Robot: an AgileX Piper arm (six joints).
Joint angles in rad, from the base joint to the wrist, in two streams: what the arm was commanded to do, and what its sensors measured. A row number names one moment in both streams.
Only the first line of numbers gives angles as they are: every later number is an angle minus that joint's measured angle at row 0.
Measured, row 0:
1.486 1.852 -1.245 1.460 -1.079 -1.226
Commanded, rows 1 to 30:
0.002 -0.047 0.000 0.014 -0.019 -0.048
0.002 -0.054 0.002 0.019 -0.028 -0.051
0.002 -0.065 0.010 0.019 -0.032 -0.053
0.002 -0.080 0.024 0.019 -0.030 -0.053
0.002 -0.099 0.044 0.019 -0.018 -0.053
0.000 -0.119 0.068 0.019 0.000 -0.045
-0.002 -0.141 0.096 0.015 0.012 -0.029
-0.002 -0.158 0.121 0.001 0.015 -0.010
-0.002 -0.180 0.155 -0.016 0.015 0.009
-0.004 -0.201 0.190 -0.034 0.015 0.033
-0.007 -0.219 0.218 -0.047 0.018 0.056
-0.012 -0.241 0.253 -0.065 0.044 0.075
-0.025 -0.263 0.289 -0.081 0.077 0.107
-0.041 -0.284 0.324 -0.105 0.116 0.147
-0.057 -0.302 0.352 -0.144 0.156 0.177
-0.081 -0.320 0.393 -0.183 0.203 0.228
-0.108 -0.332 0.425 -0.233 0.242 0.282
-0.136 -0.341 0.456 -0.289 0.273 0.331
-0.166 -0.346 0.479 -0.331 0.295 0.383
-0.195 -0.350 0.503 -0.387 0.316 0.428
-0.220 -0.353 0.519 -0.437 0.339 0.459
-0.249 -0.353 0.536 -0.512 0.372 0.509
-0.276 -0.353 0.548 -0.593 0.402 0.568
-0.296 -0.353 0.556 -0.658 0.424 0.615
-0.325 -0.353 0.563 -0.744 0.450 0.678
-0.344 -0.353 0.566 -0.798 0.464 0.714
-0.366 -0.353 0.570 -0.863 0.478 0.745
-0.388 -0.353 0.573 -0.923 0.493 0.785
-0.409 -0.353 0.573 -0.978 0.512 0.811
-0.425 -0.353 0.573 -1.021 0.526 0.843
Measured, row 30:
-0.357 -0.341 0.564 -0.798 0.458 0.712
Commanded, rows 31 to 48:
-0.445 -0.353 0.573 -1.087 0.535 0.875
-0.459 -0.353 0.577 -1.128 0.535 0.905
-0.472 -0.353 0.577 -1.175 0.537 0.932
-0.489 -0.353 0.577 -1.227 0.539 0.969
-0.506 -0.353 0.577 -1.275 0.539 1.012
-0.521 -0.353 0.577 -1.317 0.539 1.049
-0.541 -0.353 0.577 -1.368 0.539 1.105
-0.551 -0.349 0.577 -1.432 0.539 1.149
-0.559 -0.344 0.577 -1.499 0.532 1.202
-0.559 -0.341 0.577 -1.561 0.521 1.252
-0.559 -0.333 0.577 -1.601 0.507 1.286
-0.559 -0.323 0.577 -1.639 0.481 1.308
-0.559 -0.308 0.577 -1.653 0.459 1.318
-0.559 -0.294 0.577 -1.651 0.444 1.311
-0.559 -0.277 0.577 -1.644 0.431 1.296
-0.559 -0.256 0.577 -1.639 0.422 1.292
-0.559 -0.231 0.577 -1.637 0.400 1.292
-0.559 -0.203 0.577 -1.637 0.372 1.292
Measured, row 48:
-0.554 -0.282 0.570 -1.620 0.451 1.287
